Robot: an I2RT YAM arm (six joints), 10 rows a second.
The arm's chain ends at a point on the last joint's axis. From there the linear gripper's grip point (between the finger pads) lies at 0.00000 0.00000 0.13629 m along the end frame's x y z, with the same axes.
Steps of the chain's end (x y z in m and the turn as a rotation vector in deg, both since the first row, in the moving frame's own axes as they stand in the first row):
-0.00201 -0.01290 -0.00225 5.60 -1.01 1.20
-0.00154 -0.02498 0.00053 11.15 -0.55 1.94
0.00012 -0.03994 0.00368 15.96 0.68 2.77
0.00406 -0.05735 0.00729 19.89 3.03 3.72
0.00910 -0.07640 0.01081 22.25 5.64 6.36
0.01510 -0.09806 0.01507 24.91 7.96 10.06
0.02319 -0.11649 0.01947 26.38 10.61 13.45
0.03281 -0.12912 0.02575 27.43 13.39 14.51
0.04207 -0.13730 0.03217 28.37 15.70 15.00
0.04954 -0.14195 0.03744 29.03 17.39 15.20
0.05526 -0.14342 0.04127 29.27 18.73 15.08
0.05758 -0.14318 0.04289 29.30 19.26 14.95
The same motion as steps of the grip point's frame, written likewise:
-0.00427 -0.02622 -0.00292 5.60 -1.01 1.20
-0.00239 -0.05135 -0.00205 11.15 -0.55 1.94
0.00263 -0.07736 -0.00158 15.96 0.68 2.77
0.01263 -0.10343 -0.00102 19.89 3.03 3.72
0.02503 -0.12708 0.00003 22.25 5.64 6.36
0.03839 -0.15335 0.00115 24.91 7.96 10.06
0.05436 -0.17325 0.00310 26.38 10.61 13.45
0.07087 -0.18673 0.00696 27.43 13.39 14.51
0.08559 -0.19576 0.01104 28.37 15.70 15.00
0.09692 -0.20098 0.01449 29.03 17.39 15.20
0.10547 -0.20243 0.01710 29.27 18.73 15.08
0.10885 -0.20209 0.01830 29.30 19.26 14.95

